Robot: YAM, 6 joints.
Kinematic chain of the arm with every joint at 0, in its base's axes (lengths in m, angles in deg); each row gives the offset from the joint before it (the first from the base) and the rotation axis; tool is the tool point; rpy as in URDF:
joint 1: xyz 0 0 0.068 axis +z
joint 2: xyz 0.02 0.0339 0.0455 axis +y
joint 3: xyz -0.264 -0.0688 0 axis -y
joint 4: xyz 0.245 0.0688 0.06 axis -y
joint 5: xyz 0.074 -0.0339 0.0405 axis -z
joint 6: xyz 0.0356 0 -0.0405 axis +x
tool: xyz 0 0 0 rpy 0 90 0
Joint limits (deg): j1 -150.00..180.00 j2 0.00..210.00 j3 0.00..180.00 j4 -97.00..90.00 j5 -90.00..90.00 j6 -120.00..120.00
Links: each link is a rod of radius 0.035 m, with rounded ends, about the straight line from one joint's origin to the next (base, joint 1, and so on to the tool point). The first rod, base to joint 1, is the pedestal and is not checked.
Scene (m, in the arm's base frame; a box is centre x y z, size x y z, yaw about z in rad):
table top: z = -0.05
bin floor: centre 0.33 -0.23 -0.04 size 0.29 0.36 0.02 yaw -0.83
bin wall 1: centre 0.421 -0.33 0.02 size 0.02 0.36 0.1 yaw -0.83
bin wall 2: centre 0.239 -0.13 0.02 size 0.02 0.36 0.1 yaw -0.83
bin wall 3: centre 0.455 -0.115 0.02 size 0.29 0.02 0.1 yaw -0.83
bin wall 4: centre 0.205 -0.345 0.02 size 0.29 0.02 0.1 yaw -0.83
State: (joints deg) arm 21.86 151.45 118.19 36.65 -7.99 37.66
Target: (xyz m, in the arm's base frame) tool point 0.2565 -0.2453 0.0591
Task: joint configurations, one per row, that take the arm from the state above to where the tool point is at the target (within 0.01 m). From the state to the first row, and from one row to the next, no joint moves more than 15 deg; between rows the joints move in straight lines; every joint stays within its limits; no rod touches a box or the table.
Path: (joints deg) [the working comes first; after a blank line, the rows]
Joints at the target: -43.90 116.77 48.65 17.17 -1.74 37.66
Straight joint move there: touches bin wall 3.

1: 8.71 140.40 104.38 32.87 -6.76 37.66
2: -4.45 129.35 90.57 29.10 -5.52 37.66
3: -17.60 118.29 76.76 25.32 -4.29 37.66
4: -30.75 107.24 62.95 21.55 -3.06 37.66
5: -43.90 96.19 49.14 17.77 -1.83 37.66
6: -43.90 106.48 48.90 17.47 -1.78 37.66
7: -43.90 116.77 48.65 17.17 -1.74 37.66

